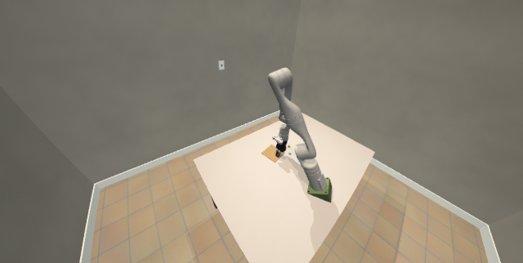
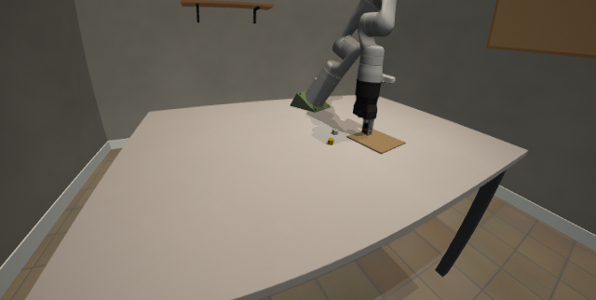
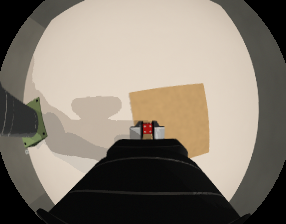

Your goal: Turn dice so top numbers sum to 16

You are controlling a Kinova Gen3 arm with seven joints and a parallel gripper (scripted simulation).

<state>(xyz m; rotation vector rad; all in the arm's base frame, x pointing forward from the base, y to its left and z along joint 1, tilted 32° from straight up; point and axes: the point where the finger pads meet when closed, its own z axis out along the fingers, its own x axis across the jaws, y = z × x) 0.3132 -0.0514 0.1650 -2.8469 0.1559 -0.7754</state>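
Now: hand 10 mm above the red die. From my hand the other things lie so: white die 50 mm behind, 100 mm to the right, 20 mm below; then tan mat 50 mm ahead, 20 mm below; then yellow die 160 mm to the right, 20 mm below.
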